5 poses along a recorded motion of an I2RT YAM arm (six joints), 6.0 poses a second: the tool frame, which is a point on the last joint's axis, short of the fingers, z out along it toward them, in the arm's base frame.
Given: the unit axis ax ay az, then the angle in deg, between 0 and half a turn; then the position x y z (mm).
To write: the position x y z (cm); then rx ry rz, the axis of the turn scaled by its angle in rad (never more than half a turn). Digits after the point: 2 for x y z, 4 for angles.
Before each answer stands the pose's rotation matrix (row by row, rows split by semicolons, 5 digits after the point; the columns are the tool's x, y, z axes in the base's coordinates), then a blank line. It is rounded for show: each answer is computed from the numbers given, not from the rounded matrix.
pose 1, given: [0.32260 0.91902 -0.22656 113.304 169.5 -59.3 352.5]
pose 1, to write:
-0.25037 0.62184 0.74204; 0.20569 0.78312 -0.58687; -0.94605 0.00570 -0.32397

[16.95 -5.93 35.25 0.6380 1.8174 -0.4480]
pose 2, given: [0.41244 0.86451 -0.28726 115.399 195.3 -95.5 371.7]
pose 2, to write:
-0.18585 0.76899 0.61165; 0.25000 0.63902 -0.72743; -0.95024 0.01772 -0.31101

[19.53 -9.55 37.17 0.8307 1.7412 -0.5786]
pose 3, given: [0.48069 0.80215 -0.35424 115.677 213.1 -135.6 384.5]
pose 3, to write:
-0.10211 0.87192 0.47888; 0.23340 0.48896 -0.84050; -0.96700 0.02594 -0.25344

[21.31 -13.56 38.45 0.9705 1.6195 -0.7152]
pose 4, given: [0.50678 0.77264 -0.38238 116.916 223.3 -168.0 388.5]
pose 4, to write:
-0.07960 0.90976 0.40744; 0.22785 0.41452 -0.88106; -0.97044 0.02270 -0.24028

[22.33 -16.80 38.85 1.0341 1.5766 -0.7803]
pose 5, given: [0.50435 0.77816 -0.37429 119.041 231.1 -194.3 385.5]
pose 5, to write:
-0.10758 0.91022 0.39991; 0.25575 0.41405 -0.87359; -0.96074 0.00829 -0.27734

[23.11 -19.43 38.55 1.0479 1.6168 -0.7776]
